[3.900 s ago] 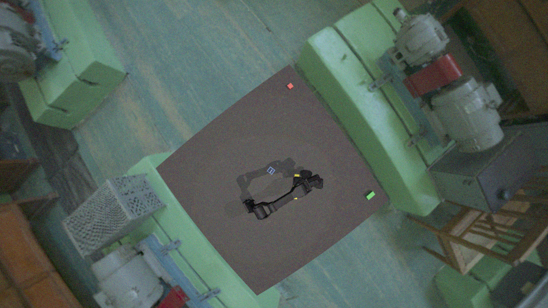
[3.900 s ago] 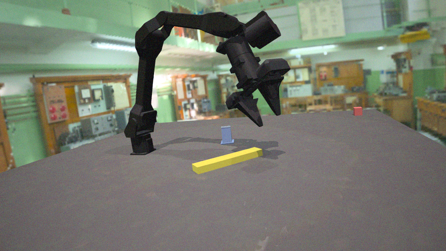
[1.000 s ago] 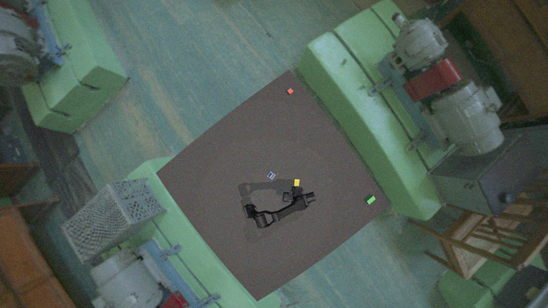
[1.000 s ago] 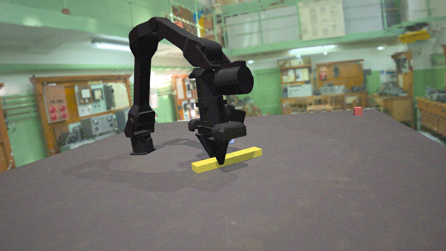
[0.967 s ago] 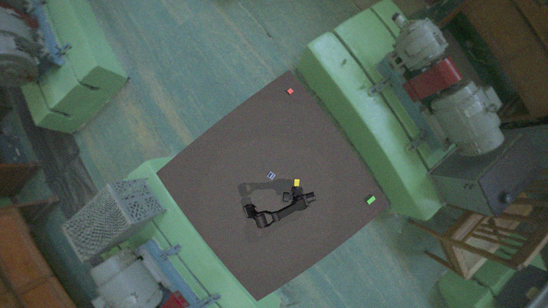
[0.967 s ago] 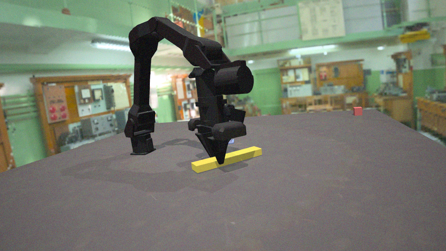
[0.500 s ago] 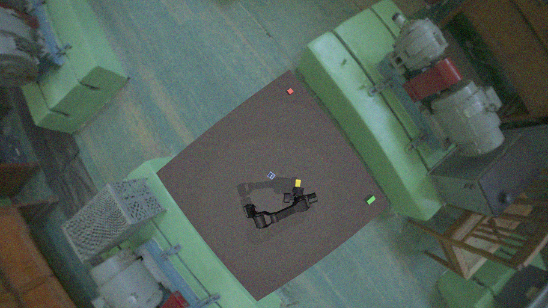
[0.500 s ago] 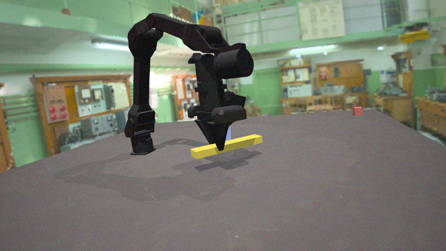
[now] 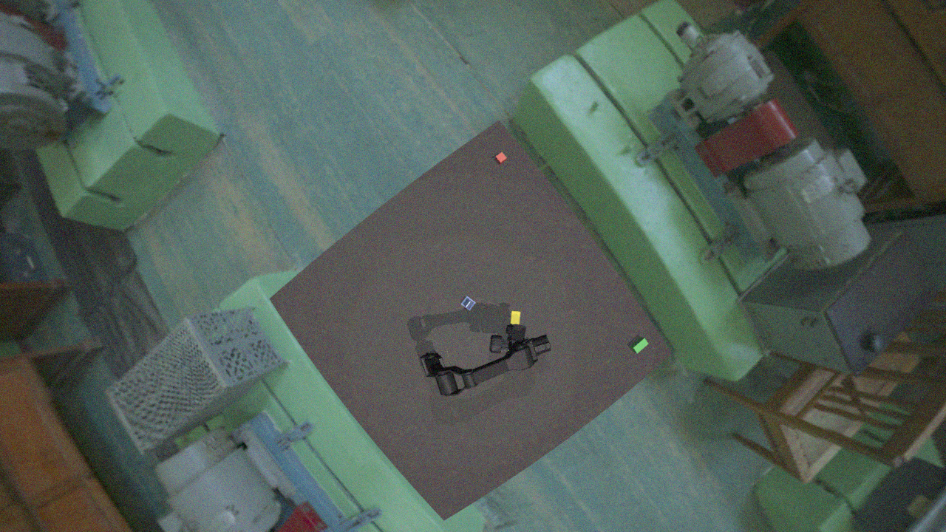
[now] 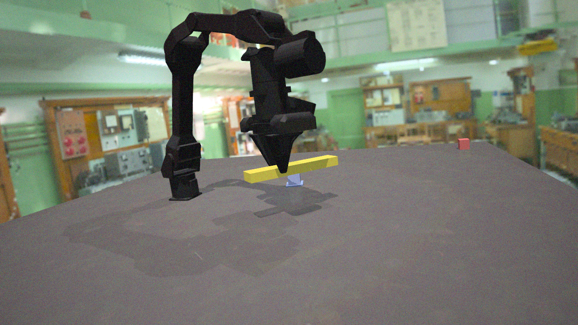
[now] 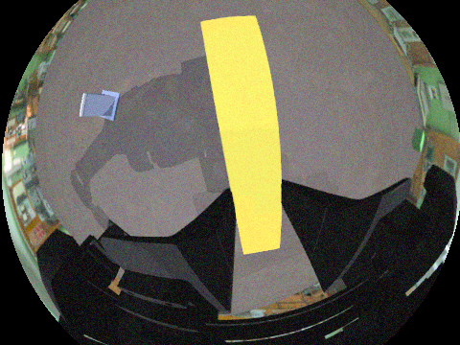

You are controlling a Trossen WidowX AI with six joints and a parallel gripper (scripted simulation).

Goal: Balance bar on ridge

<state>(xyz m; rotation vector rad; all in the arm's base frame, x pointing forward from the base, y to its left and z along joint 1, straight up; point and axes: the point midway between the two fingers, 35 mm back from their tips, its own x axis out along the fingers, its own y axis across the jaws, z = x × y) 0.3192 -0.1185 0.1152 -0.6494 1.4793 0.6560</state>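
The bar is 20 mm to the left of my gripper tip and 20 mm ahead of it. Round my gripper tip: red cube (620 mm to the left, 420 mm ahead, 60 mm below); green block (420 mm ahead, 380 mm to the right, 60 mm below).
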